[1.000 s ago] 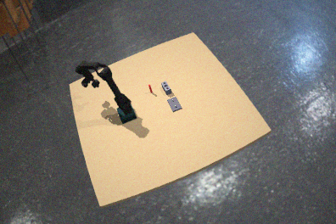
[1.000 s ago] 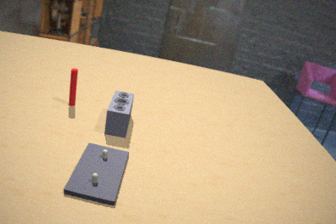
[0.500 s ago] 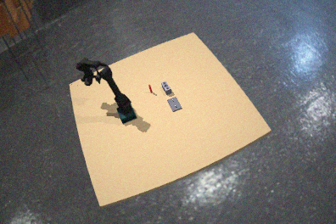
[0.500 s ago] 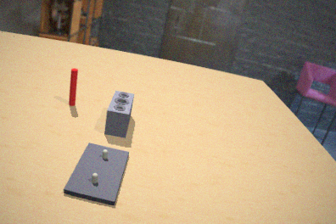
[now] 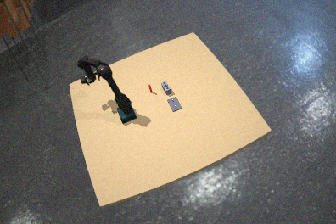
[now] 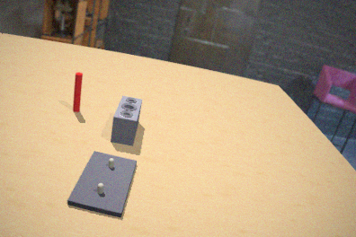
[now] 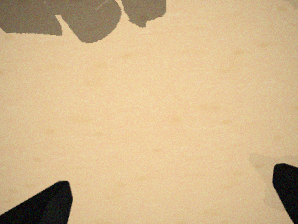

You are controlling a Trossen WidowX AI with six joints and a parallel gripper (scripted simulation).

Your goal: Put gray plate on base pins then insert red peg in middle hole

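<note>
Right now the gray plate is 490 mm ahead of my gripper tip, 250 mm to the right of it and 140 mm below it. Round my gripper tip: base (470 mm ahead, 410 mm to the right, 160 mm below); then red peg (380 mm ahead, 200 mm to the right, 130 mm below).
</note>
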